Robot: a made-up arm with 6 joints.
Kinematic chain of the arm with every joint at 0, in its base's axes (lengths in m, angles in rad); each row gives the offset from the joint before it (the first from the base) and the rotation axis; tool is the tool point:
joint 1: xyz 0 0 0.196 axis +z
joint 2: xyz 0 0.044 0 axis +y
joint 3: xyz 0 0 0.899 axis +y
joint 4: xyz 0 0 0.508 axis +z
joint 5: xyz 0 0 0 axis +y
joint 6: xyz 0 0 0.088 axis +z
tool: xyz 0 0 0
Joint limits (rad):
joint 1: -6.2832..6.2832
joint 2: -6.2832..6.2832
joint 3: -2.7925..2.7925
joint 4: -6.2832..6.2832
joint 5: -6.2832..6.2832
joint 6: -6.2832..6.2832
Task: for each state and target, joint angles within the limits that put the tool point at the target. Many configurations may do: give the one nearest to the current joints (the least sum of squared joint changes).
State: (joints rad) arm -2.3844 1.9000 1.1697 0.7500 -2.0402 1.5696
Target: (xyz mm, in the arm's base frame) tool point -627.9 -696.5 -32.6
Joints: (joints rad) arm -2.2946 1.3150 1.7861 0.8222 -2.1697 1.5696
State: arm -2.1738 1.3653 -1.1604 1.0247 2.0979 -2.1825
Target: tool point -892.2 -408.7 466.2
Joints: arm -2.8192 1.7673 -1.6336 1.0656 2.2271 -2.1825
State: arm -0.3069 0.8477 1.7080 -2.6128 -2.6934 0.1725
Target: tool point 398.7 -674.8 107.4
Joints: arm -1.1168 1.1836 1.9943 -2.6645 -2.6692 0.1725
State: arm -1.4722 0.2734 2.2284 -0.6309 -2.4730 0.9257
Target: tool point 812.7 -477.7 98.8
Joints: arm -0.6196 1.1810 1.8359 -0.6438 -2.3093 0.9257
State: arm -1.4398 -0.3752 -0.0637 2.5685 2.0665 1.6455
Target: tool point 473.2 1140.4 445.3
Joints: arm -1.8969 -1.0876 -0.7131 2.5989 2.1114 1.6455
